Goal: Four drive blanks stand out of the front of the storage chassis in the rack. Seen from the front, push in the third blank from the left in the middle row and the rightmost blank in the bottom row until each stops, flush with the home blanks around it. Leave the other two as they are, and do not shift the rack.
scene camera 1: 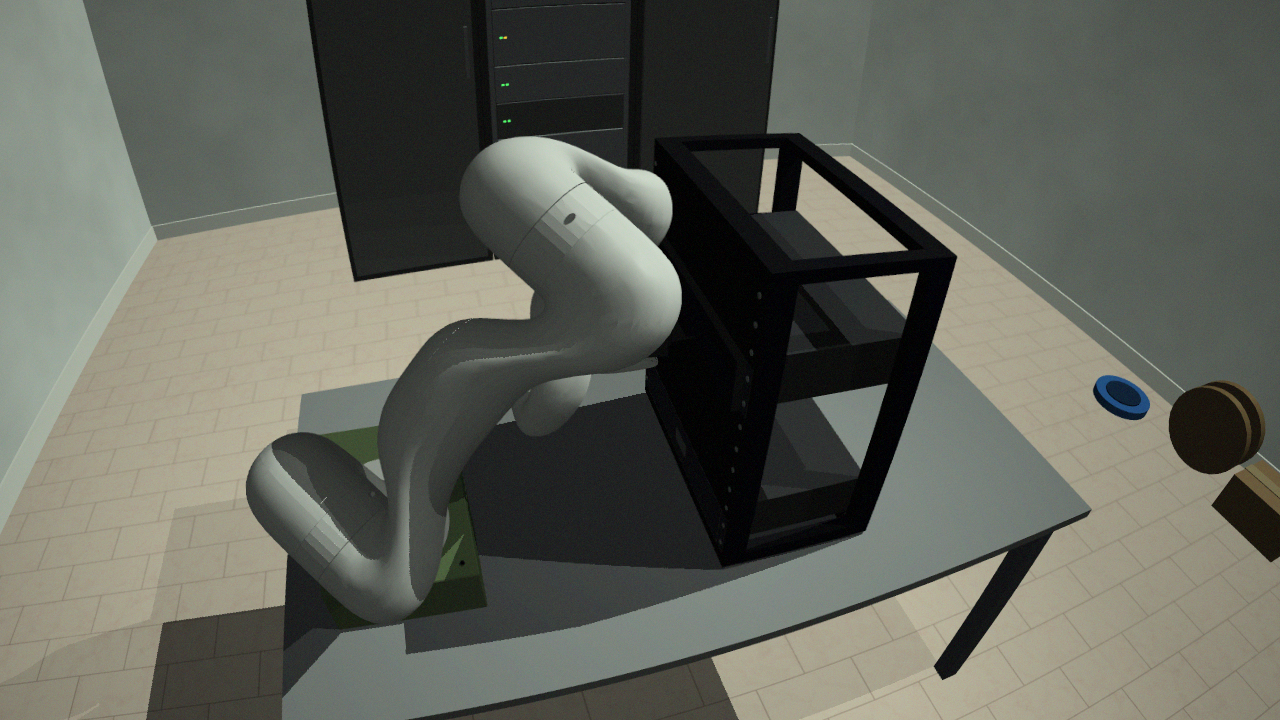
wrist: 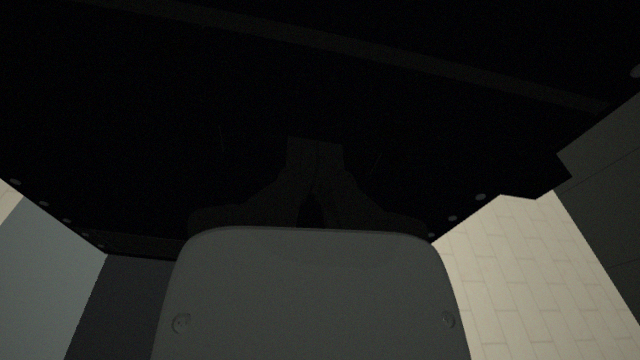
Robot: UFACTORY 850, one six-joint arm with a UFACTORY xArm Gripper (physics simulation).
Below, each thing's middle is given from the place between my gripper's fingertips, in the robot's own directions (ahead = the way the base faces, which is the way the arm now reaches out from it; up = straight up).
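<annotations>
Black rack (scene camera 1: 778, 314): 9 cm below my hand, 15 cm ahead of it, 5 cm to the left of it.
</annotations>
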